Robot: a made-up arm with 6 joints.
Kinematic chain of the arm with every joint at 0, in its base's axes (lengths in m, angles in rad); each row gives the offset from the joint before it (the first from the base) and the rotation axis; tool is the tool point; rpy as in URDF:
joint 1: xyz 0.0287 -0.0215 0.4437 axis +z
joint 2: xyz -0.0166 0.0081 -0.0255 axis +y
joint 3: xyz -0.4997 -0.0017 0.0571 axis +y
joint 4: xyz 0.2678 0.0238 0.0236 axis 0.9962 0 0.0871
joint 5: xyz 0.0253 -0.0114 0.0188 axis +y
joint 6: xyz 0.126 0.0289 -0.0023 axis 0.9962 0 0.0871
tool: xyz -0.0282 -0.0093 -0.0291 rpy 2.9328 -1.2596 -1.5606
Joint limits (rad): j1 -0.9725..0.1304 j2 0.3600..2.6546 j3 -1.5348..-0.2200 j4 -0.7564..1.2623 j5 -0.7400..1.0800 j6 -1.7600..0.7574
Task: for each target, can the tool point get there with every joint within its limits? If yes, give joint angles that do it. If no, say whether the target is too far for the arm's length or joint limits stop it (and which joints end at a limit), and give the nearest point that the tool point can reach.
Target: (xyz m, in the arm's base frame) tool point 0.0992 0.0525 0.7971
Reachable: yes | joints -0.6228 0.8059 -0.7820 0.7420 0.7886 0.5554
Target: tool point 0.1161 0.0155 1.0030
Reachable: yes | joints -0.0140 0.9500 -1.3678 0.3889 0.3789 -0.8191
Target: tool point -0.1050 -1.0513 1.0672
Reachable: no: too far | nearest point 0.2828 -0.4749 0.8559 | short by 0.726 m
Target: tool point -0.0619 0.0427 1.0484
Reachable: yes | joints -0.2866 0.6395 -1.2968 0.9094 -0.3355 0.4471
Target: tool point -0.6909 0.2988 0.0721
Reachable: no: joint limits stop it (at a limit: joint 2, joint 3, joint 5) | nearest point -0.1337 0.0508 0.5506 | short by 0.775 m
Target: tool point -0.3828 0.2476 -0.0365
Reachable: no: joint limits stop it (at a limit: joint 2, joint 3, joint 5) | nearest point -0.1131 0.0712 0.5429 | short by 0.663 m
